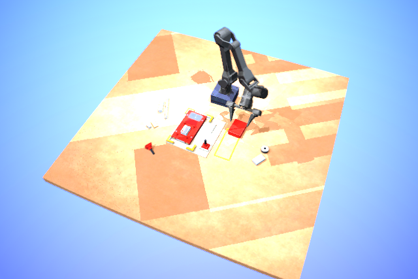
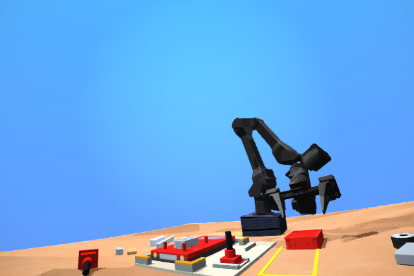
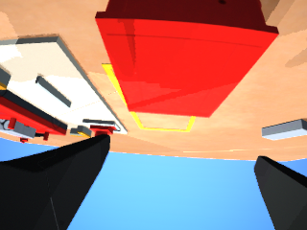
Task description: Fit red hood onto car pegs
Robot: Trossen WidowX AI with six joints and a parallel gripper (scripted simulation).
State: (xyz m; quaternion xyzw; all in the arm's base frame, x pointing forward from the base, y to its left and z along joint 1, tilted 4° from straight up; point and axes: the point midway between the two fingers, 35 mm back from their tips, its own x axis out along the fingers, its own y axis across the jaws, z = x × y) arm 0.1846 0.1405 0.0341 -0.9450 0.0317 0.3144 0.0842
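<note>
The red hood lies 50 mm below my gripper tip, 10 mm to the right of it and 10 mm behind it. Also, from my gripper tip: grey engine block 250 mm to the right, 110 mm ahead, 40 mm below; then jig 220 mm to the right, 80 mm ahead, 50 mm below; then black wheel 160 mm to the left, 70 mm ahead, 50 mm below.
</note>
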